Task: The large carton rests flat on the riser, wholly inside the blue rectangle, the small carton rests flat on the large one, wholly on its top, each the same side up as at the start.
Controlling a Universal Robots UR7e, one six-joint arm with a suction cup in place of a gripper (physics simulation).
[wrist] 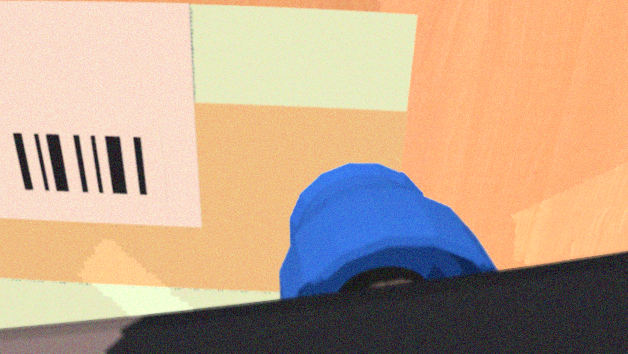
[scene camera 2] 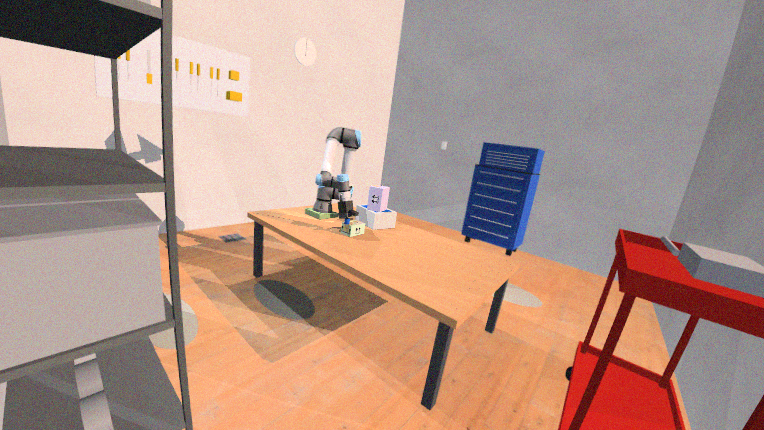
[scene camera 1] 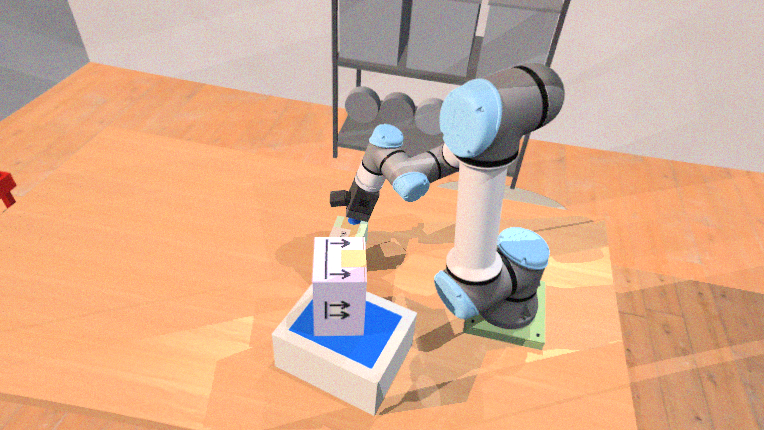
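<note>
The large carton point(scene camera 1: 338, 288) point(scene camera 2: 378, 197), lilac with black arrows, stands upright on the white riser point(scene camera 1: 320, 363) point(scene camera 2: 382, 219), inside the blue rectangle point(scene camera 1: 368, 342). The small carton point(scene camera 1: 344, 232) point(scene camera 2: 353, 229) point(wrist: 263, 154), tan and pale green with a barcode label, sits on the table just behind the riser. My blue suction cup point(scene camera 1: 353, 219) point(scene camera 2: 347, 220) point(wrist: 373, 220) sits pressed on its top face, near the right edge and wholly on the tan band. In scene camera 1 the large carton hides most of the small one.
The arm's base point(scene camera 1: 505, 321) stands on a green plate right of the riser. A grey shelf rack point(scene camera 1: 334, 80) stands behind the table. In scene camera 2, a blue tool cabinet point(scene camera 2: 501, 197) and a red cart point(scene camera 2: 689, 288) stand on the floor.
</note>
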